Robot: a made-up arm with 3 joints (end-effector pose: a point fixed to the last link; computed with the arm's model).
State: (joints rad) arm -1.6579 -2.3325 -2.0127
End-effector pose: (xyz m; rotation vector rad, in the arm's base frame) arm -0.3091 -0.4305 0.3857 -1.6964 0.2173 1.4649
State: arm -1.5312 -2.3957 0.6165
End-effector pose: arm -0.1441 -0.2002 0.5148 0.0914 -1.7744 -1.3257
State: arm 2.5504 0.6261 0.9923
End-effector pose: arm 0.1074 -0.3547 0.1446 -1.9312 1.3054 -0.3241
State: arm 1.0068 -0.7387 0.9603
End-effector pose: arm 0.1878 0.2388 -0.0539 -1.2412 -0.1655 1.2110
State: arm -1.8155 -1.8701 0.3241
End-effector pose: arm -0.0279 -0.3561 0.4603 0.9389 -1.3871 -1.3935
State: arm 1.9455 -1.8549 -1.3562
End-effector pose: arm -0.0821 0.3095 -0.3446 -0.2325 -1.4870 0.6810
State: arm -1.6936 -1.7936 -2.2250
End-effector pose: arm -0.0573 -0.5183 0.3307 -1.7448 -0.4949 1.6374
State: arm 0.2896 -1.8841 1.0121
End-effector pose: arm -0.0172 0.3508 0.2889 -1.1414 -1.6273 0.9488
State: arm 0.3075 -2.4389 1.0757
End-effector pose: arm -0.1369 0.3350 0.2547 -1.4410 -2.1309 0.8241
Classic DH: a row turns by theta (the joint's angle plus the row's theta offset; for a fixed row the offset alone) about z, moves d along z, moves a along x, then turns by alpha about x. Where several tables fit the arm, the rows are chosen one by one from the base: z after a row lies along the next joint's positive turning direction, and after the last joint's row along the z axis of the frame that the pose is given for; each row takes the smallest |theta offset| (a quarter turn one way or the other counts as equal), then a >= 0, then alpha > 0; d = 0 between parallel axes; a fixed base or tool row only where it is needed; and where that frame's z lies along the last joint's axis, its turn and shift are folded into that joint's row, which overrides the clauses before.
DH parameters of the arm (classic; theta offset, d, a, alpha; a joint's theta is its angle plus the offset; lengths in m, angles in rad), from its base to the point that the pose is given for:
base (fixed): -1.5708 0.1566 0 1.5708
joint 1: -1.5708 0.0228 0.0005 1.5708
joint 2: -1.5708 0.2739 0.3533 1.5708
joint 3: -1.1873 0 -0.1408 0
tool (fixed): 1.1873 -0.0754 0 0

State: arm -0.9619 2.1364 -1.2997
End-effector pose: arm -0.3357 0.4950 0.2499 -0.6826 1.7572 0.1502
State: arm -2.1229 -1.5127 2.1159
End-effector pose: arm 0.0681 -0.3090 0.1555 0.0446 -1.6007 0.0336
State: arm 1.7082 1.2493 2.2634
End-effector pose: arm -0.0038 -0.3139 0.0486 0.2012 1.6447 0.6764
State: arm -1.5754 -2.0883 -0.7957
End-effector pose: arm -0.1600 -0.3947 0.5577 1.6796 -1.2618 -2.0886
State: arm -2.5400 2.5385 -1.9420
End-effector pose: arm -0.4725 -0.1035 0.4929 -0.1573 0.8440 0.9476
